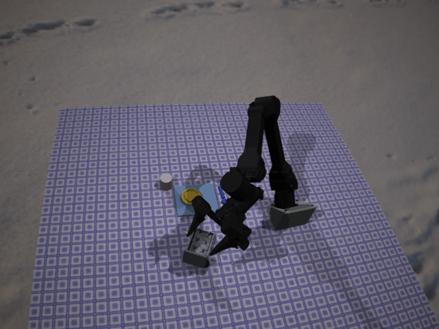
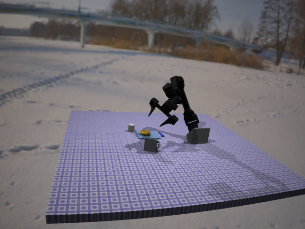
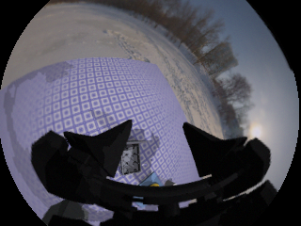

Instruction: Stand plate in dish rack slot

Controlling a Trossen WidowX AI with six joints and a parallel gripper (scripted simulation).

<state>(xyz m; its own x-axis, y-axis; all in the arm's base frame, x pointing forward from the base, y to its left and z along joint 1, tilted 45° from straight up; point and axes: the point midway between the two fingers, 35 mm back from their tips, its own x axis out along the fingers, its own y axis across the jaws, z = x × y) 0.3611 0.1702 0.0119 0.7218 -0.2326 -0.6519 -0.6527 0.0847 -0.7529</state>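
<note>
My gripper tip is 280 mm to the left of the yellow plate, 180 mm above it and 80 mm past it. Also, from my gripper tip: grey dish rack 170 mm below, 80 mm to the right, 50 mm behind; then blue spoon 260 mm to the right, 200 mm behind, 190 mm below; then light blue mat 270 mm to the right, 190 mm below, 100 mm behind.
</note>
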